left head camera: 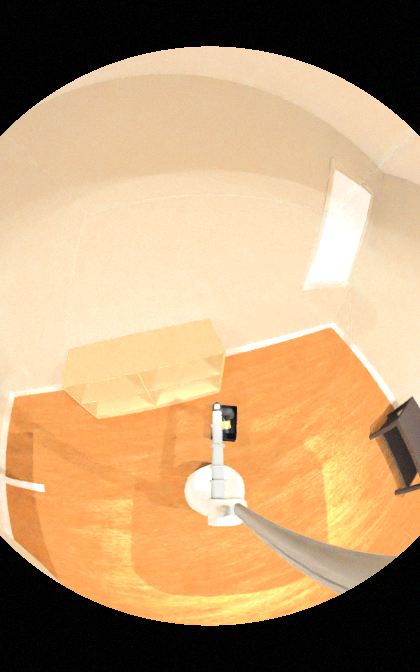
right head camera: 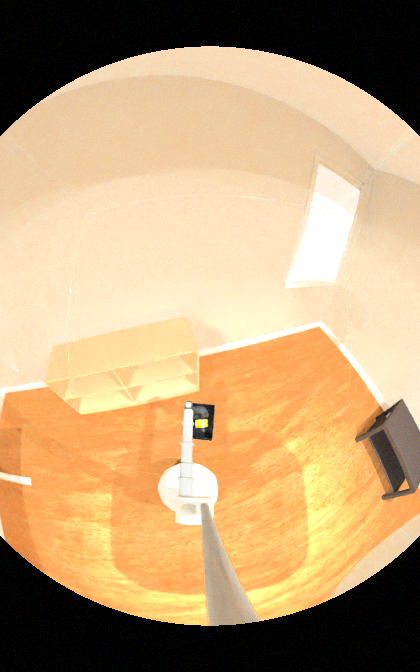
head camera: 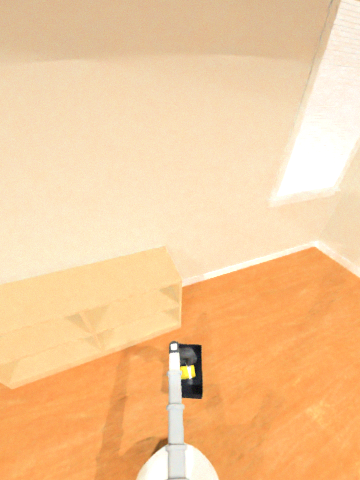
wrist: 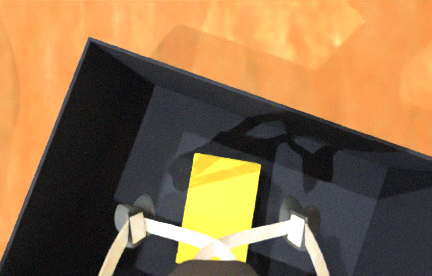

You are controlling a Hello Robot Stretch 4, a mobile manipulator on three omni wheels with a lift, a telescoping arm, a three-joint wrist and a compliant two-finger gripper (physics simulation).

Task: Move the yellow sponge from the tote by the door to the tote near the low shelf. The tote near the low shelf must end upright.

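Frame: origin at the robot's base, x ahead, y left, z up, level; centimetres.
Seen in the pictures: gripper, between the fingertips: (left head camera: 223,424) (head camera: 187,371) (wrist: 217,211).
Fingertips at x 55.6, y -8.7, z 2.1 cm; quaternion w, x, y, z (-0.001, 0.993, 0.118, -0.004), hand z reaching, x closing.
Note:
Pixels of each thing's top centre, then the offset from my fingertips to it. Level surfaces: height alone.
- yellow sponge, centre of its top: (wrist: 218,213) (head camera: 187,371) dz +0.0, dx +0.2, dy -0.1 cm
- dark tote, centre of its top: (wrist: 231,233) (head camera: 187,366) (left head camera: 224,420) dz +5.2, dx +1.2, dy +0.0 cm
- low wooden shelf, height of its surface: dz +56.2 cm
The yellow sponge (wrist: 221,200) (head camera: 188,372) (left head camera: 226,425) (right head camera: 201,423) lies inside the dark tote (wrist: 65,145) (head camera: 198,388) (left head camera: 232,436) (right head camera: 208,434), which stands upright on the floor near the low shelf. My gripper (wrist: 217,211) is open in the wrist view. Its two fingertips are on either side of the sponge, with a gap on each side. The fingers are down inside the tote. The near end of the sponge is hidden by the gripper's body in the wrist view. The arm covers the tote's left edge in the head view. The tote by the door does not show.
The low wooden shelf (head camera: 90,280) (left head camera: 145,350) (right head camera: 125,342) stands against the wall, behind and left of the tote. A dark table (left head camera: 407,435) (right head camera: 397,430) stands at the right. My round white base (left head camera: 192,492) (right head camera: 167,487) is in front of the tote.

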